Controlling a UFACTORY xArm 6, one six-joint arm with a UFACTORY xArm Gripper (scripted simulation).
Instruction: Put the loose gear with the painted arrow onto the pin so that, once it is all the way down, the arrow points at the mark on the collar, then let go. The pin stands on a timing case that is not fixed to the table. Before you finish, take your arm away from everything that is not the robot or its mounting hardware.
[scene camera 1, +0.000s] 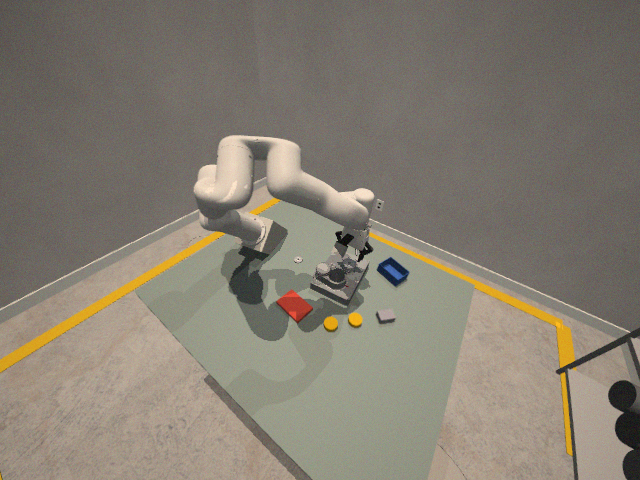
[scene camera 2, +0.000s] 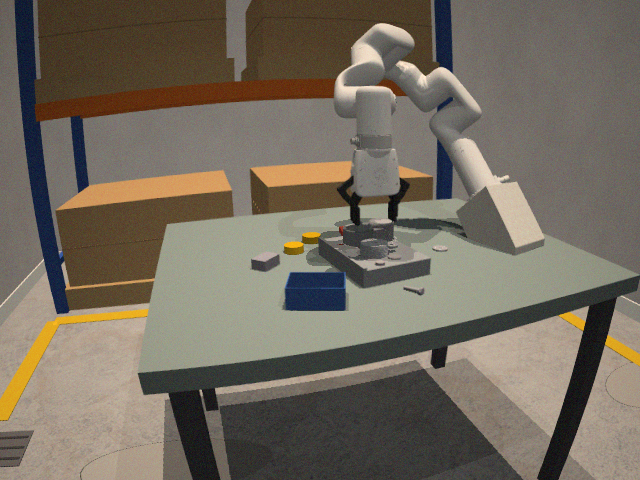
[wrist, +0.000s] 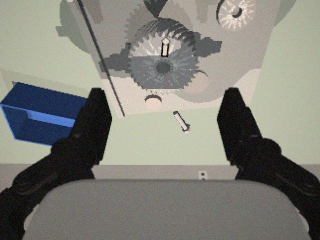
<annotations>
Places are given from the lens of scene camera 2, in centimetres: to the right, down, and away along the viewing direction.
my gripper (scene camera 2: 374, 222): 12, -4, 97
blue bin (scene camera 2: 304, 290): -3, 9, 80
grey timing case (scene camera 2: 343, 252): 5, 3, 99
The marked spots on the blue bin and the grey timing case are 21 cm apart.
</annotations>
